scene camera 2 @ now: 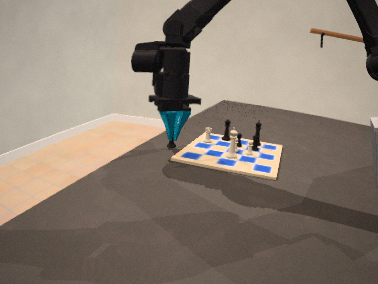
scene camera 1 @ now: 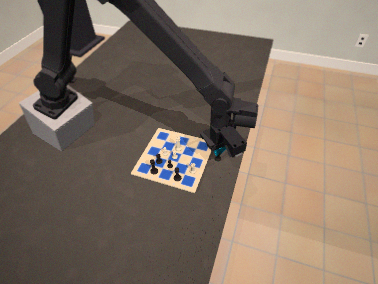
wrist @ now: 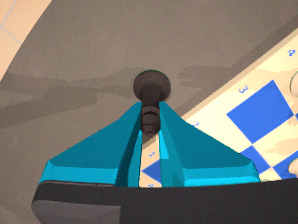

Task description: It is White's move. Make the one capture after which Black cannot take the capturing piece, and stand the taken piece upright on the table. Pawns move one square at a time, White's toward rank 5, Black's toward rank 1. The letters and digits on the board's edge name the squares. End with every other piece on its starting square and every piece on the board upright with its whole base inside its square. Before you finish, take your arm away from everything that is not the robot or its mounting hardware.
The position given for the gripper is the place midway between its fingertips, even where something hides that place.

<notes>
In view: the gripper (scene camera 2: 172, 140) and a blue-and-cream chessboard (scene camera 1: 194, 150).
The blue-and-cream chessboard is seen too in scene camera 2 (scene camera 2: 264, 163) and in the wrist view (wrist: 246, 114). The gripper shows as well in the wrist view (wrist: 150, 111).
</notes>
